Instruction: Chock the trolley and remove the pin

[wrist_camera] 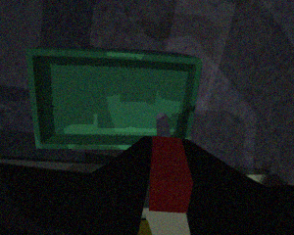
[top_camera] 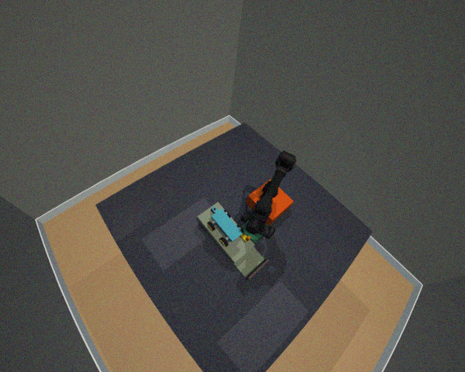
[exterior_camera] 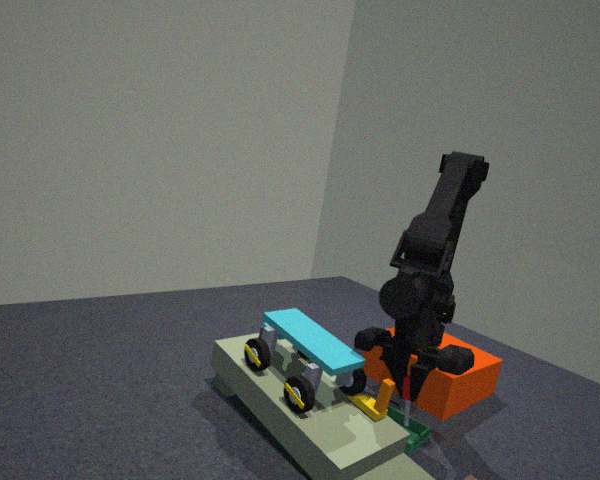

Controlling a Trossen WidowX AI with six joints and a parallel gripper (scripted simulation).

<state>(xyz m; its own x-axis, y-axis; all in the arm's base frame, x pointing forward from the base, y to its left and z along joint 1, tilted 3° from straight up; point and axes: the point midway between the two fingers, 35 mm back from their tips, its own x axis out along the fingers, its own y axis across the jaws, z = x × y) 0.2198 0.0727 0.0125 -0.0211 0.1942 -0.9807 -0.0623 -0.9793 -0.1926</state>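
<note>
Right now my gripper tip is 10 mm past the green tray, 20 mm to the left of it and 80 mm above it. Round my gripper tip: red-headed stop pin (right at my gripper tip); trolley (100 mm ahead, 140 mm to the right, 40 mm above); yellow chock (70 mm ahead, 30 mm to the right, 10 mm above).
</note>
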